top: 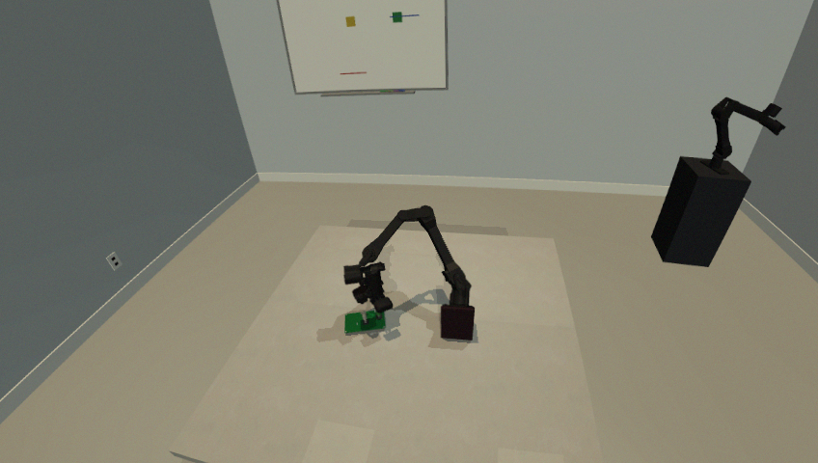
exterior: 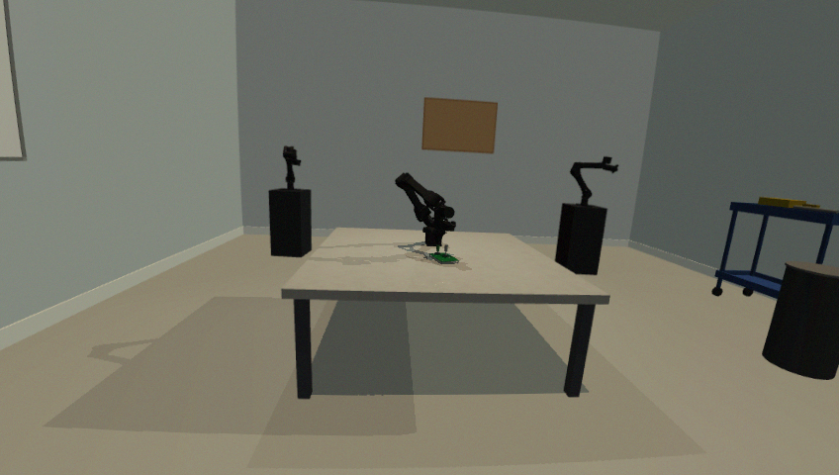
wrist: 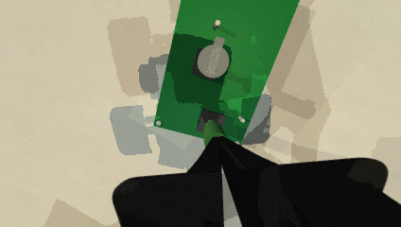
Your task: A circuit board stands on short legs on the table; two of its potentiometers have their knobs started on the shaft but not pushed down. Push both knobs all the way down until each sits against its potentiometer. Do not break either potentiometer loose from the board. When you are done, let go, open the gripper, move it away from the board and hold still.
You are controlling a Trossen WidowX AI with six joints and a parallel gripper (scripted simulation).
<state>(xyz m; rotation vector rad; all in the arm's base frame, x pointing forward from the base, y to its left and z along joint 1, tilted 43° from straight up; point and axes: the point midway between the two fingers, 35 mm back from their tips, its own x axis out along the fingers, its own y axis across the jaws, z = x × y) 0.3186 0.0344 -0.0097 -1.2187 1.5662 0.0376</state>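
The green knob is 20 mm below my gripper tip. Also, from my gripper tip: white knob (40 mm ahead, 40 mm to the left).
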